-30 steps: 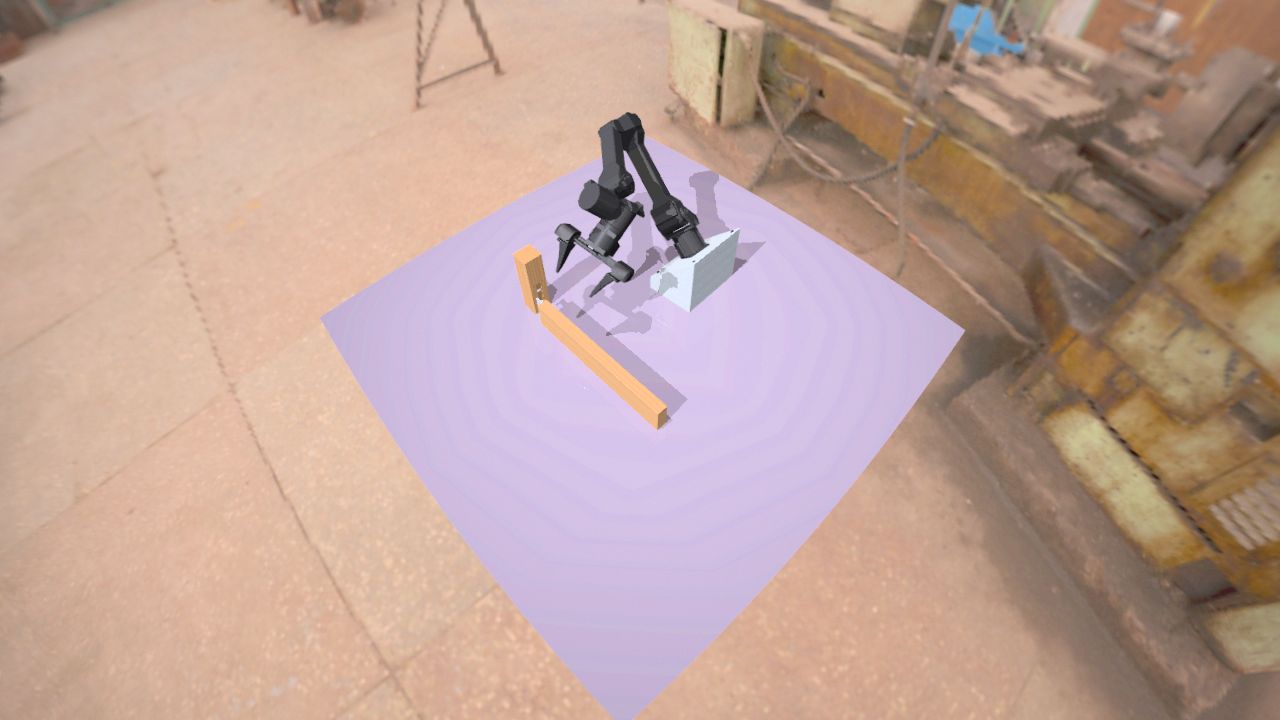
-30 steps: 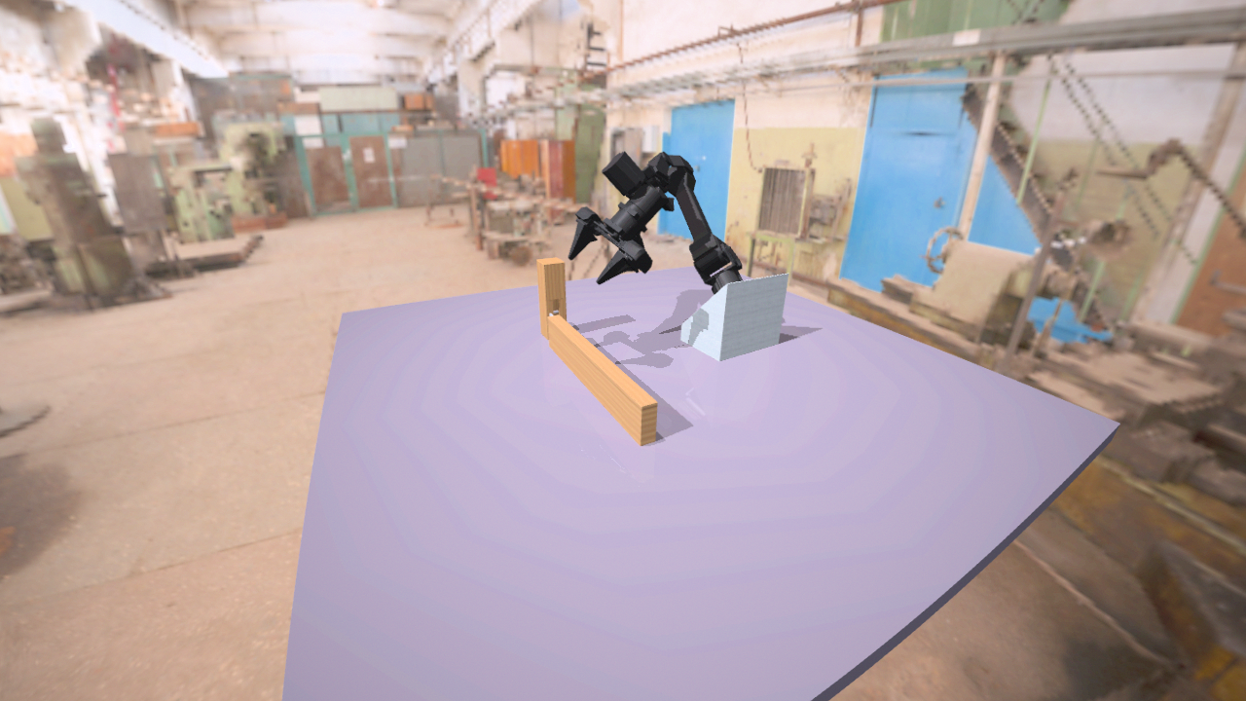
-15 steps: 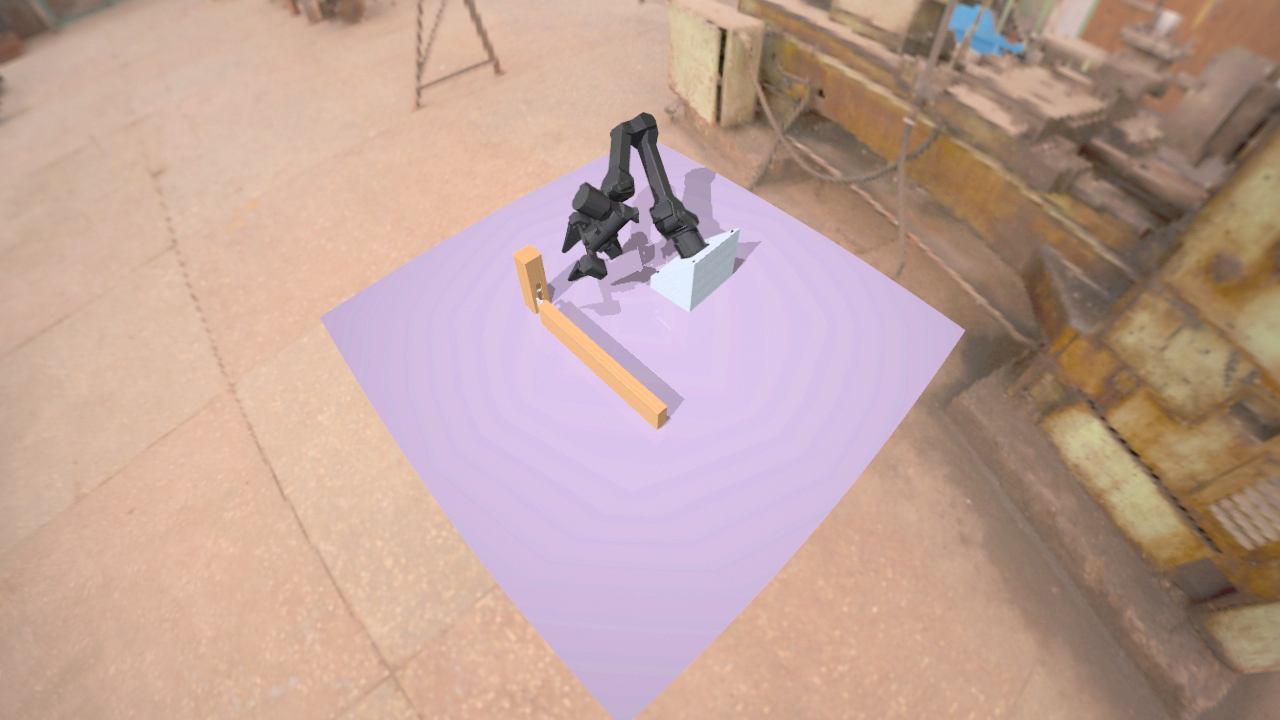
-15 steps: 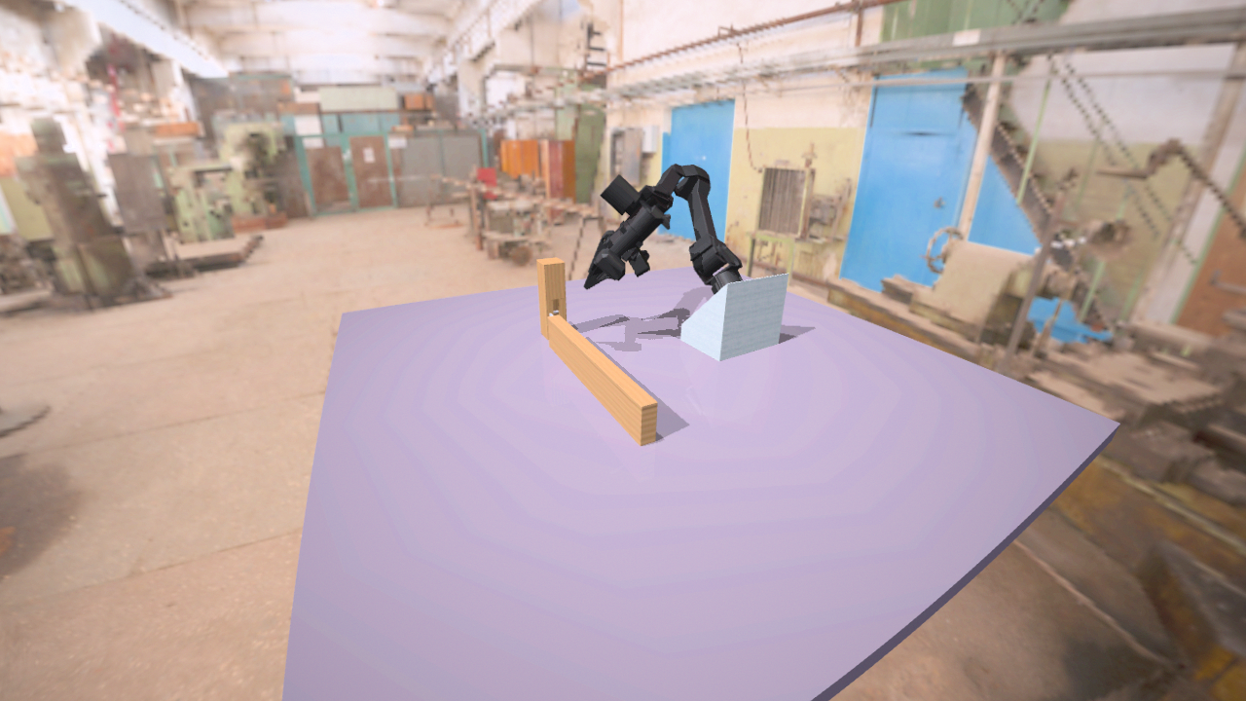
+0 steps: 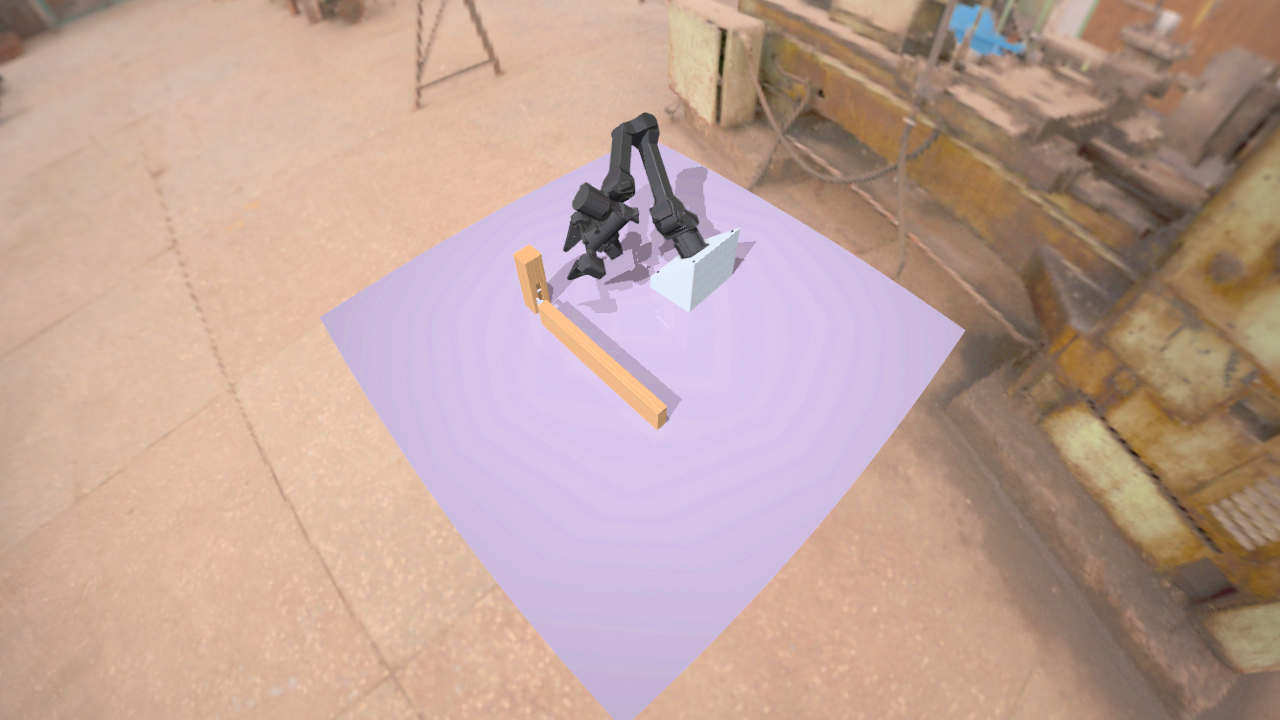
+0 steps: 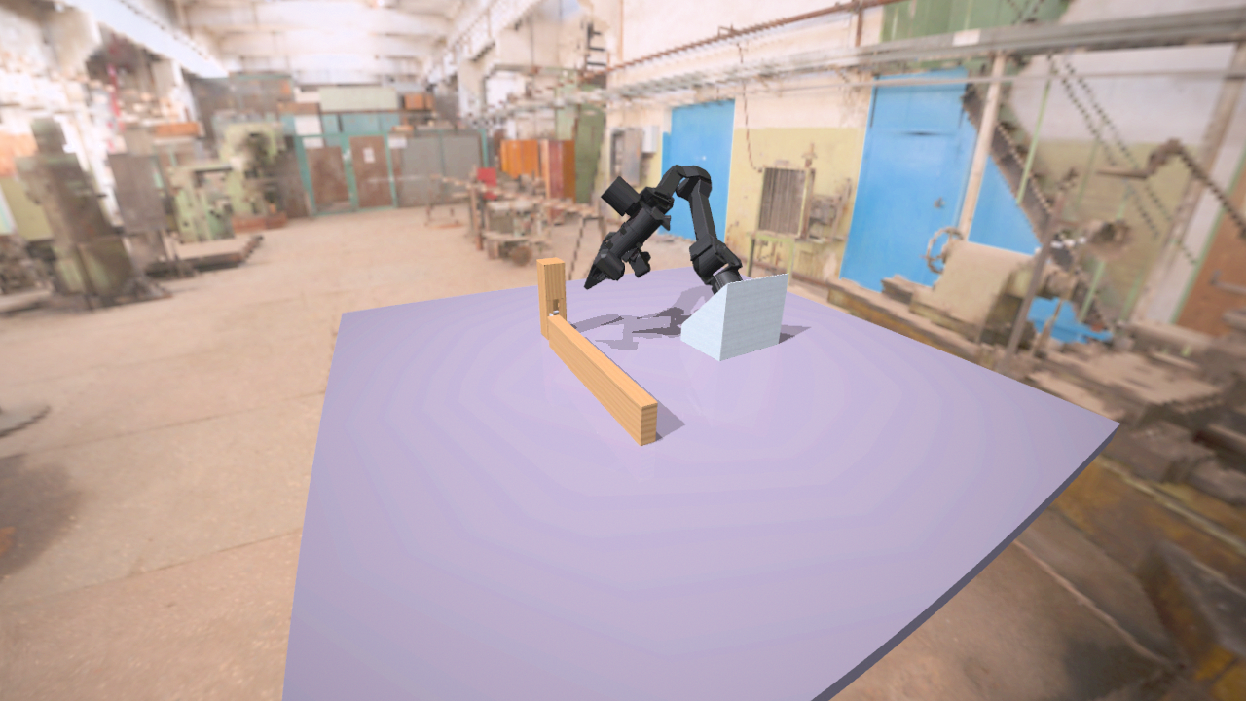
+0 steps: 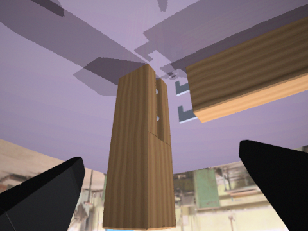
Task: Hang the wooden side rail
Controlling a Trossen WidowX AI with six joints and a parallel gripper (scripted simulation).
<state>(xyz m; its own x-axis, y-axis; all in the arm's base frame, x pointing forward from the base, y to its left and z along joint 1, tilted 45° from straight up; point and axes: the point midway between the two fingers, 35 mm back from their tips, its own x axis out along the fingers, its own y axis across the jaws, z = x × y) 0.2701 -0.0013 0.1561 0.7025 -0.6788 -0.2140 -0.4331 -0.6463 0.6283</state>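
The wooden headboard post is 7 cm ahead of my gripper tip, 5 cm to the right of it and 6 cm below it.
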